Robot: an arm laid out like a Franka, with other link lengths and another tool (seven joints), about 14 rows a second.
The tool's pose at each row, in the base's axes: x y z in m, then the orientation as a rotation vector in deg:
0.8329 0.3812 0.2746 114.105 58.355 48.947
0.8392 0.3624 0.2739 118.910 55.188 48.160
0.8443 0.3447 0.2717 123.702 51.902 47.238
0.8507 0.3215 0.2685 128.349 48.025 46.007
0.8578 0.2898 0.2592 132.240 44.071 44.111
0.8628 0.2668 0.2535 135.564 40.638 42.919
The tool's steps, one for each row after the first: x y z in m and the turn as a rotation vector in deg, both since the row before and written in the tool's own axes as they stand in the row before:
-0.0133 0.0097 0.0111 2.257 -1.834 3.768
-0.0124 0.0088 0.0107 2.319 -1.862 3.767
-0.0152 0.0127 0.0140 2.071 -2.173 3.906
-0.0214 0.0154 0.0211 1.568 -2.568 3.404
-0.0139 0.0131 0.0149 1.432 -1.828 3.067

